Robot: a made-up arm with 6 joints.
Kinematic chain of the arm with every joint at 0, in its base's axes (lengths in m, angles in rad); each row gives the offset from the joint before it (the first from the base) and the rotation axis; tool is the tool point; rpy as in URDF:
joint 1: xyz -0.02 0 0.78 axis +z
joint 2: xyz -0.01 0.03 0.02 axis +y
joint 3: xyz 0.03 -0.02 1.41 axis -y
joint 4: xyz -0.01 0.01 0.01 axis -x
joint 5: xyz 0.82 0 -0.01 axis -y
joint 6: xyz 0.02 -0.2 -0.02 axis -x
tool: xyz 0.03 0.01 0 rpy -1.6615 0.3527 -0.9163
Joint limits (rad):
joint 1: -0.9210..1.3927
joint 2: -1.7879..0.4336
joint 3: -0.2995..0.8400
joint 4: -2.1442..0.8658
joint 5: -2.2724..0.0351
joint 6: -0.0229..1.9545
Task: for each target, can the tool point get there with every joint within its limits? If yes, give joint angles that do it. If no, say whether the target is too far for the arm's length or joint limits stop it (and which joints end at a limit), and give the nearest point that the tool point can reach.
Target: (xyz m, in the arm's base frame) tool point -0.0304 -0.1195 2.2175
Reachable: yes | joints -0.6263 -0.5897 -0.1501 -0.6467 -0.3170 0.6997
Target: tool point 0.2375 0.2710 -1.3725
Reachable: no: joint limits stop it (at a limit: joint 2, joint 3, joint 5, joint 6) | nearest point 0.7499 0.8102 1.3442 | short by 2.817 m
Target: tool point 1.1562 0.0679 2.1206
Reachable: yes | joints -0.0494 0.2064 0.3355 -1.8545 -0.3005 1.2347
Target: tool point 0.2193 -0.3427 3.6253
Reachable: no: too far | nearest point 0.1634 -0.2626 2.9824 | short by 0.650 m
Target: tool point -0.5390 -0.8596 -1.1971
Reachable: no: joint limits stop it (at a limit: joint 2, joint 3, joint 4, joint 5, joint 6) | nearest point -1.1195 -1.8211 0.7694 | short by 2.265 m
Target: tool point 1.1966 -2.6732 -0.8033
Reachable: no: too far | nearest point -0.2635 -2.1134 0.7698 | short by 2.218 m
